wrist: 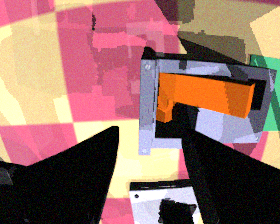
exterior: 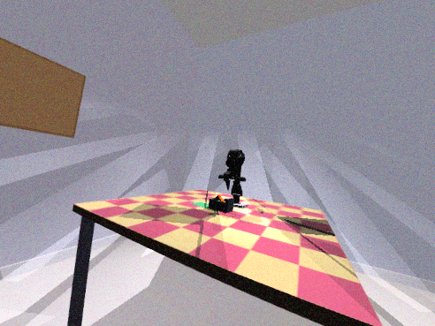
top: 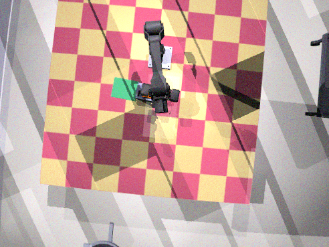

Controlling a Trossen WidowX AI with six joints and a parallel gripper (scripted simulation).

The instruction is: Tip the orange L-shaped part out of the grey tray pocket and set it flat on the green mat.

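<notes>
Now: gripper tip 4 cm to the left of the orange L-shaped part and 10 cm above it. The rest, counted from my gripper tip: green mat: 2 cm ahead, 22 cm to the right, 16 cm below.
</notes>
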